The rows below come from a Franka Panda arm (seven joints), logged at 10 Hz.
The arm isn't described. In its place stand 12 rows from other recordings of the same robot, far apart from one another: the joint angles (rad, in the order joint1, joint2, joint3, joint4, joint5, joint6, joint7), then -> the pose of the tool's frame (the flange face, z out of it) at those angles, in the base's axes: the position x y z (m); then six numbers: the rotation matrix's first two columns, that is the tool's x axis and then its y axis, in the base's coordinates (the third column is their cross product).
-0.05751, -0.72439, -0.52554, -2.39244, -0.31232, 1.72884, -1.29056 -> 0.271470 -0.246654 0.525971 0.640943 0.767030 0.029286 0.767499 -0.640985 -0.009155
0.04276, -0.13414, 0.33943, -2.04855, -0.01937, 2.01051, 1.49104 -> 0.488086 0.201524 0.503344 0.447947 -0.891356 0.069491 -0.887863 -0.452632 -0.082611
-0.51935, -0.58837, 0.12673, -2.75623, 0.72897, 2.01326, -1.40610 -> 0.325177 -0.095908 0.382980 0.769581 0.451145 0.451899 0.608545 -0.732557 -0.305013
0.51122, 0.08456, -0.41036, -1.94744, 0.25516, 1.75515, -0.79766 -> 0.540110 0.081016 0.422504 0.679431 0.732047 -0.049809 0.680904 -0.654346 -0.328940
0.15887, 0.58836, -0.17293, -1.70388, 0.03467, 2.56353, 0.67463 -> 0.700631 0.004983 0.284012 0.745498 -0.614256 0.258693 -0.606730 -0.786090 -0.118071
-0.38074, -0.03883, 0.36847, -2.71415, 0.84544, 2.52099, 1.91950 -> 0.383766 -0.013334 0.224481 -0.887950 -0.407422 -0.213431 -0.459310 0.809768 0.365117
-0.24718, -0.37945, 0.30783, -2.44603, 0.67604, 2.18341, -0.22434 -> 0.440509 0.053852 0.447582 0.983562 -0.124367 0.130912 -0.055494 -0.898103 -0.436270
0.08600, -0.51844, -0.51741, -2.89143, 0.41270, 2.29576, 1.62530 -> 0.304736 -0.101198 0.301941 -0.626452 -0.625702 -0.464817 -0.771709 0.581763 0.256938
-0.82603, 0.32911, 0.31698, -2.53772, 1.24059, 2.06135, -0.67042 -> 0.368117 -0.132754 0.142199 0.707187 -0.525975 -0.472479 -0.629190 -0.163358 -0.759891
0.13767, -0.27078, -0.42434, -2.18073, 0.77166, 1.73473, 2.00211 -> 0.459948 -0.082494 0.508580 -0.751321 -0.356362 -0.555448 -0.650474 0.541916 0.532176
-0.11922, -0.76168, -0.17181, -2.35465, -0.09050, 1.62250, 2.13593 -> 0.301425 -0.115348 0.583422 -0.721651 -0.691350 -0.035426 -0.691678 0.722196 -0.003953
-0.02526, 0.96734, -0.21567, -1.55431, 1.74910, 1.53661, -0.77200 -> 0.667508 -0.028670 0.113919 0.950406 -0.272191 -0.150469 -0.156550 -0.000634 -0.987670
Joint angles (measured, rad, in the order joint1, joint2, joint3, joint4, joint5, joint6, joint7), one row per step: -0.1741 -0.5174 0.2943 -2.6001 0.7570 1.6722 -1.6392; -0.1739 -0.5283 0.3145 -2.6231 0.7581 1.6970 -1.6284; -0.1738 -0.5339 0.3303 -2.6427 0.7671 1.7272 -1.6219; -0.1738 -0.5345 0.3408 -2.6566 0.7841 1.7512 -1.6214; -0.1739 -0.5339 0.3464 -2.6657 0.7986 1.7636 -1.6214; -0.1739 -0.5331 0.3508 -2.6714 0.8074 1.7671 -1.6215; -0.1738 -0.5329 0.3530 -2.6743 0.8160 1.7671 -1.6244; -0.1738 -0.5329 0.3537 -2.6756 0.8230 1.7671 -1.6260; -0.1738 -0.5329 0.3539 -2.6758 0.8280 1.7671 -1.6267; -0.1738 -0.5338 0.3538 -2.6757 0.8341 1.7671 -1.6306; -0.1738 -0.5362 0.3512 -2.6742 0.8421 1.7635 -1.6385; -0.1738 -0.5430 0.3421 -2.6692 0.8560 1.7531 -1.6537; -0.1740 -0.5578 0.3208 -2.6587 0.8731 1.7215 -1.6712
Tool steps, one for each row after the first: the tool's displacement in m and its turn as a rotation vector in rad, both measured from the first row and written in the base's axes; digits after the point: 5 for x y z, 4 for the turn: -0.00470 0.00350 -0.00726 -0.0233 -0.0012 -0.0064; -0.00707 0.00581 -0.01389 -0.0369 -0.0078 -0.0197; -0.00798 0.00766 -0.01904 -0.0363 -0.0134 -0.0336; -0.00876 0.00877 -0.02255 -0.0316 -0.0134 -0.0441; -0.00988 0.00995 -0.02508 -0.0282 -0.0094 -0.0476; -0.01058 0.01096 -0.02617 -0.0217 -0.0075 -0.0486; -0.01078 0.01154 -0.02647 -0.0159 -0.0068 -0.0509; -0.01071 0.01194 -0.02636 -0.0117 -0.0068 -0.0530; -0.01055 0.01237 -0.02579 -0.0055 -0.0097 -0.0535; -0.01026 0.01255 -0.02396 0.0058 -0.0150 -0.0521; -0.00939 0.01200 -0.01866 0.0294 -0.0271 -0.0500; -0.00908 0.00980 -0.00777 0.0688 -0.0385 -0.0464
